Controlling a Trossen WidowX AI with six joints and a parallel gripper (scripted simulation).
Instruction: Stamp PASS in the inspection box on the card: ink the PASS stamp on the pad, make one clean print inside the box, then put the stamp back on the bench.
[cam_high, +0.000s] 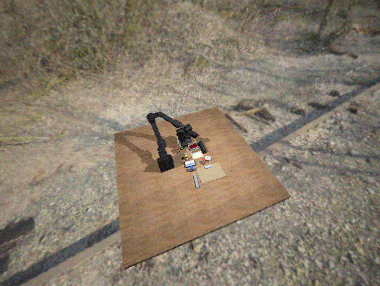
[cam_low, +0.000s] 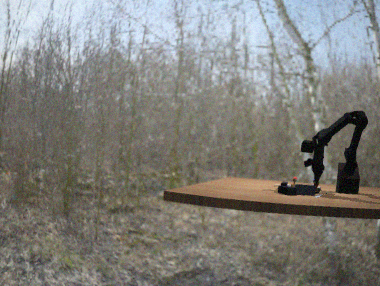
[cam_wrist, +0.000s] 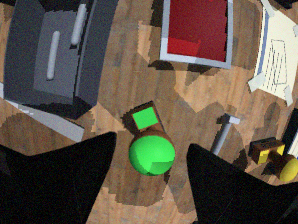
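Right now the green-knobbed stamp is 3 cm below my gripper tip. From my gripper tip the other things lie so: card (12 cm ahead, 12 cm to the right, 5 cm below); long black block (19 cm ahead, 4 cm to the right, 4 cm below); red ink pad (10 cm ahead, 1 cm to the right, 5 cm below).
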